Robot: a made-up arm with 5 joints.
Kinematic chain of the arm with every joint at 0, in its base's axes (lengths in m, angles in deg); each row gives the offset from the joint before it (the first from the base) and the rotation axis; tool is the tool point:
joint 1: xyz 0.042 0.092 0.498 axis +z
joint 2: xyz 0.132 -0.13 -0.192 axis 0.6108 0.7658 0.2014
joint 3: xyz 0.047 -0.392 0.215 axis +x
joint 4: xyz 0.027 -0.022 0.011 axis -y
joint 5: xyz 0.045 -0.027 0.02 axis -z
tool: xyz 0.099 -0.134 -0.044
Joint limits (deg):
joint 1: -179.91..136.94
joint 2: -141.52..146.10
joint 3: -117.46..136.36
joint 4: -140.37..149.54
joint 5: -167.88..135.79
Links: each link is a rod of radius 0.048 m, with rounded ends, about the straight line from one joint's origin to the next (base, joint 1, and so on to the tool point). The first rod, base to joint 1, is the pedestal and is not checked.
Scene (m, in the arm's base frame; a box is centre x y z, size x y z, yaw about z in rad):
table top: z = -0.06
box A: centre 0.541 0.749 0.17 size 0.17 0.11 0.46 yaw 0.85
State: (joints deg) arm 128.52 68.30 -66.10 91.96 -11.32
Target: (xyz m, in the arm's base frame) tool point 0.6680 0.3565 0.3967
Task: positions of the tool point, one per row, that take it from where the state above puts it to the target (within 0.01 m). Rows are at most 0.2 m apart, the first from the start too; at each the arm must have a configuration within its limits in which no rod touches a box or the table.
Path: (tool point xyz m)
1: 0.1843 0.7244 0.2602
2: 0.2324 0.6361 0.2760
3: 0.2718 0.5401 0.2713
4: 0.4034 0.5271 0.3199
5: 0.5419 0.4670 0.3622
6: 0.6680 0.3564 0.3967

